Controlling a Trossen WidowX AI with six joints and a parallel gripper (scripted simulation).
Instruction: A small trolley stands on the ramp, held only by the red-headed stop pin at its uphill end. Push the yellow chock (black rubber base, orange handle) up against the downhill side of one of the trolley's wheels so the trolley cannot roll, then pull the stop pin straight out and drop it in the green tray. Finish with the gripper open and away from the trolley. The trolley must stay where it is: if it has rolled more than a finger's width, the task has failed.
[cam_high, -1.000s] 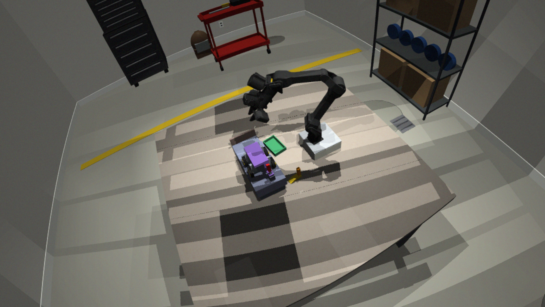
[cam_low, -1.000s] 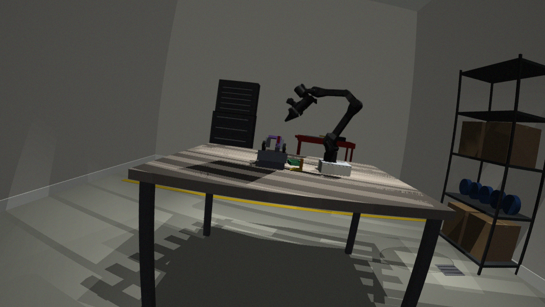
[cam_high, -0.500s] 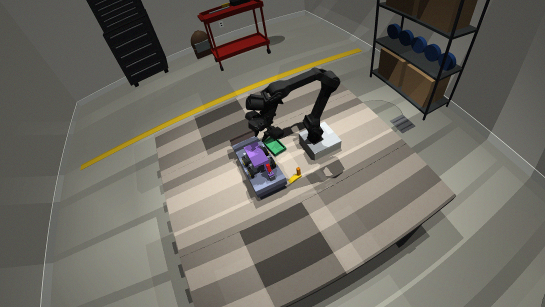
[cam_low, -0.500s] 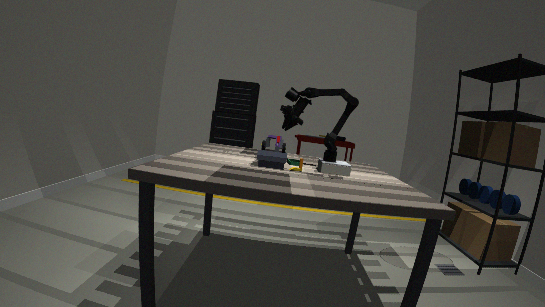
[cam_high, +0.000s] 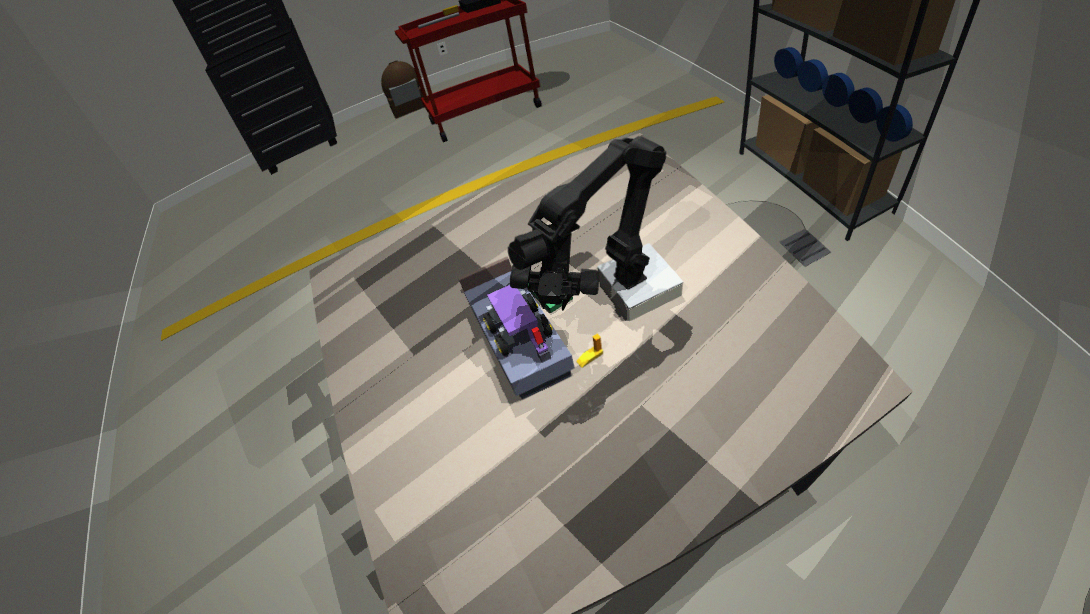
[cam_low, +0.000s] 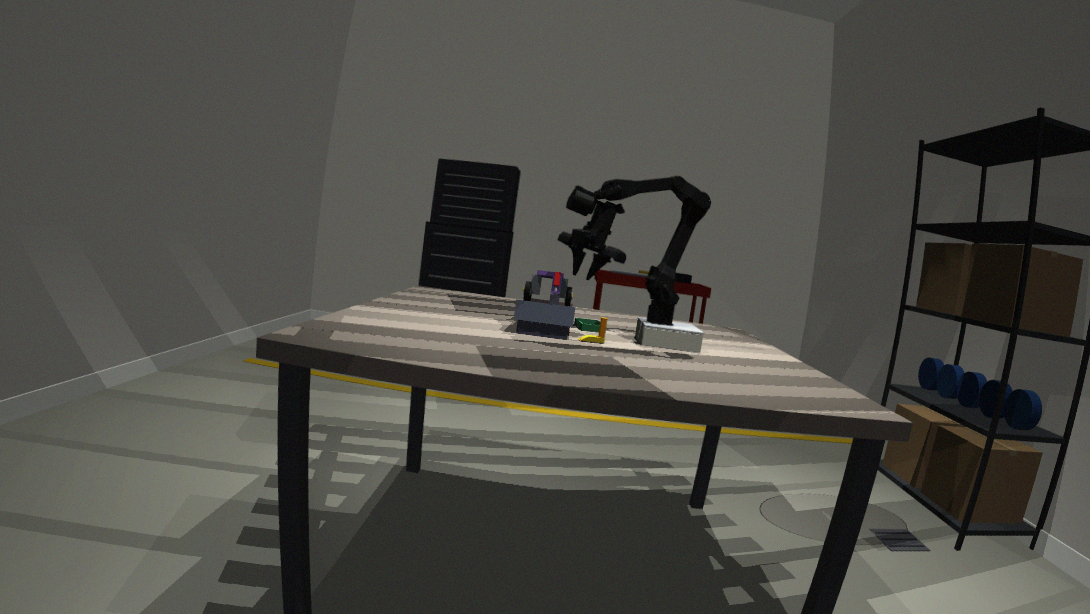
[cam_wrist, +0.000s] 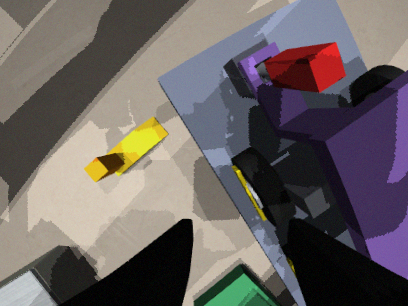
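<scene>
The yellow chock is 50 mm behind my gripper tip, 70 mm to the left of it and 140 mm below it. From my gripper tip the other things lie so: red-headed stop pin: 60 mm ahead, 40 mm to the left, 30 mm below; then purple trolley: 80 mm ahead, 60 mm to the right, 50 mm below; then green tray: 70 mm behind, 170 mm to the right, 160 mm below.
</scene>
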